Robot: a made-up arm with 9 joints.
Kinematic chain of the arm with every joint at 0, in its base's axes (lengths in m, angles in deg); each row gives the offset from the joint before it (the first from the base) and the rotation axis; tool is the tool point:
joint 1: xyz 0 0 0.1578 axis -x
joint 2: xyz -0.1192 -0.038 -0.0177 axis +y
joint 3: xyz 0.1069 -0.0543 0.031 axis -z
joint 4: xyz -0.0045 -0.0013 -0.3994 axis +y
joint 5: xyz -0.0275 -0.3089 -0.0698 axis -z
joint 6: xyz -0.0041 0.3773 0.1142 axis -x
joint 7: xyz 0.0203 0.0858 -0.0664 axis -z
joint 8: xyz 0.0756 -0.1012 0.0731 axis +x
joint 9: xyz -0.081 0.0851 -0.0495 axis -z
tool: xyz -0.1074 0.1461 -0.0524
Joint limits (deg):
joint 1: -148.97..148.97
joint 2: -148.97..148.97
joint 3: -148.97..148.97
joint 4: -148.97..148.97
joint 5: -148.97..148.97
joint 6: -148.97..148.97
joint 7: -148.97..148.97
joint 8: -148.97..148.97
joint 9: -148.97..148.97
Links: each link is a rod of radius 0.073 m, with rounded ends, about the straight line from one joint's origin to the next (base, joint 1, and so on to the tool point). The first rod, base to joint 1, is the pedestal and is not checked.
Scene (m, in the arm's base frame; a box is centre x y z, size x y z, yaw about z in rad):
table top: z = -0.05
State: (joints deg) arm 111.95 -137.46 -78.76 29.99 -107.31 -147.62 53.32 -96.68 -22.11
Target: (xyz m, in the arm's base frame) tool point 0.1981 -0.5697 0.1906
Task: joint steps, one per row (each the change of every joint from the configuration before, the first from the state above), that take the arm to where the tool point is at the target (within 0.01 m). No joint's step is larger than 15 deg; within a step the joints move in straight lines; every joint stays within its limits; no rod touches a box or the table.
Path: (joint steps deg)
1: -13.72 3.89 14.55 -3.86 7.90 2.64 -4.84 -0.55 4.07
2: -13.73 3.90 14.54 -3.87 7.90 2.65 -4.85 -0.55 4.06
3: -13.72 3.89 14.55 -3.86 7.90 2.64 -4.84 -0.55 4.07
4: -13.73 3.90 14.54 -3.87 7.90 2.65 -4.85 -0.55 4.06
5: -13.72 3.89 14.55 -3.86 7.90 2.64 -4.84 -0.55 4.07

